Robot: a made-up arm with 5 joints. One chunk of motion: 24 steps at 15 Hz.
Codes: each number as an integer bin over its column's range. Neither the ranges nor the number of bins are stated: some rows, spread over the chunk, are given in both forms.
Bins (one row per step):
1: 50 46 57 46 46
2: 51 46 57 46 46
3: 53 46 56 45 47
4: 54 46 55 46 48
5: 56 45 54 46 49
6: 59 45 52 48 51
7: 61 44 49 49 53
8: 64 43 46 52 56
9: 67 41 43 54 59
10: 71 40 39 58 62
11: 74 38 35 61 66
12: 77 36 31 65 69
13: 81 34 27 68 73
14: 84 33 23 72 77
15: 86 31 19 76 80
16: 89 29 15 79 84
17: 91 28 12 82 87
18: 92 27 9 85 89
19: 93 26 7 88 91
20: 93 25 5 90 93
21: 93 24 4 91 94
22: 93 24 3 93 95
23: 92 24 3 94 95
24: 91 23 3 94 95
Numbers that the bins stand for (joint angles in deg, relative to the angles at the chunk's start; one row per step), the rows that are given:
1: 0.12 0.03 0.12 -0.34 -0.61
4: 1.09 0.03 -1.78 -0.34 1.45
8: 3.52 -2.52 -10.32 1.96 9.70
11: 5.94 -6.76 -20.77 5.41 20.00
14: 8.36 -11.00 -32.16 9.64 31.33
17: 10.06 -15.24 -42.61 13.47 41.64
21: 10.55 -18.64 -50.20 16.93 48.85
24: 10.06 -19.48 -51.15 18.08 49.88
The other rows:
2: 0.36 0.03 0.12 -0.34 -0.61
3: 0.85 0.03 -0.83 -0.73 0.42
5: 1.58 -0.82 -2.73 -0.34 2.48
6: 2.30 -0.82 -4.63 0.42 4.55
7: 2.79 -1.67 -7.47 0.81 6.61
9: 4.24 -4.21 -13.17 2.73 12.79
10: 5.21 -5.06 -16.97 4.26 15.88
12: 6.67 -8.45 -24.57 6.95 23.09
13: 7.64 -10.15 -28.36 8.10 27.21
15: 8.85 -12.70 -35.96 11.17 34.42
16: 9.58 -14.39 -39.76 12.32 38.55
18: 10.30 -16.09 -45.45 14.63 43.70
19: 10.55 -16.94 -47.35 15.78 45.76
20: 10.55 -17.79 -49.25 16.55 47.82
22: 10.55 -18.64 -51.15 17.70 49.88
23: 10.30 -18.64 -51.15 18.08 49.88

